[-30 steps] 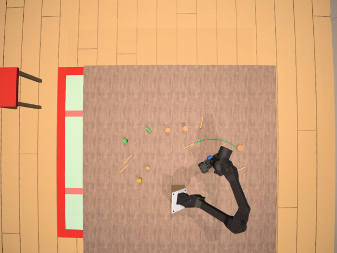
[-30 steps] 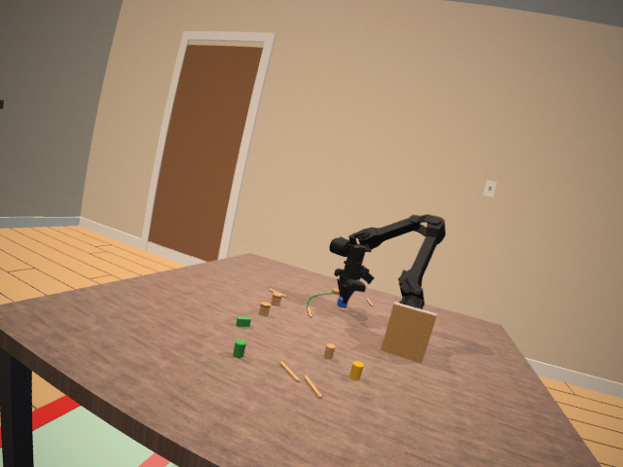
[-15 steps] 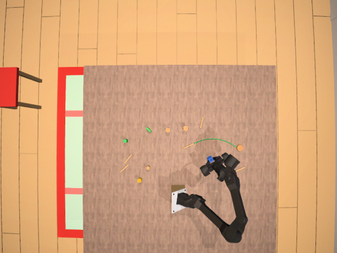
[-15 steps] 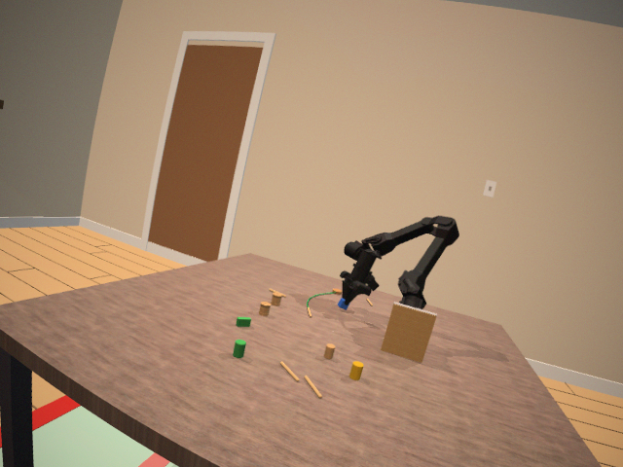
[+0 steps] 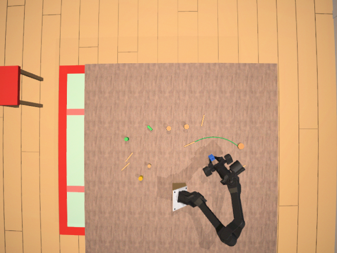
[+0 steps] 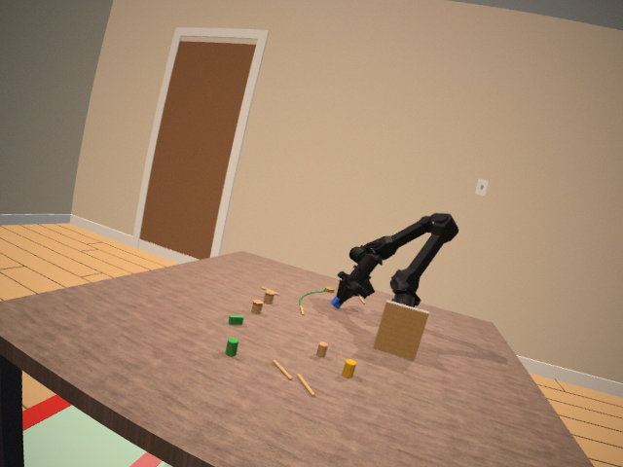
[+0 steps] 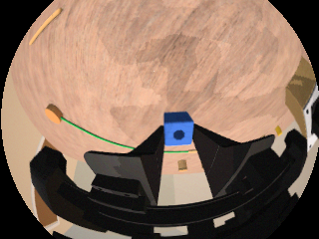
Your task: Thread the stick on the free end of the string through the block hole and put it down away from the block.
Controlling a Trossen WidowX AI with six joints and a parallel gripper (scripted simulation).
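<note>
The blue block lies right at my gripper tip. Round my gripper tip: yellow peg (44 cm to the left, 20 cm behind); round wooden button (18 cm to the right, 10 cm ahead, 2 cm below); thin wooden stick (14 cm to the left, 7 cm ahead, 2 cm below).
</note>
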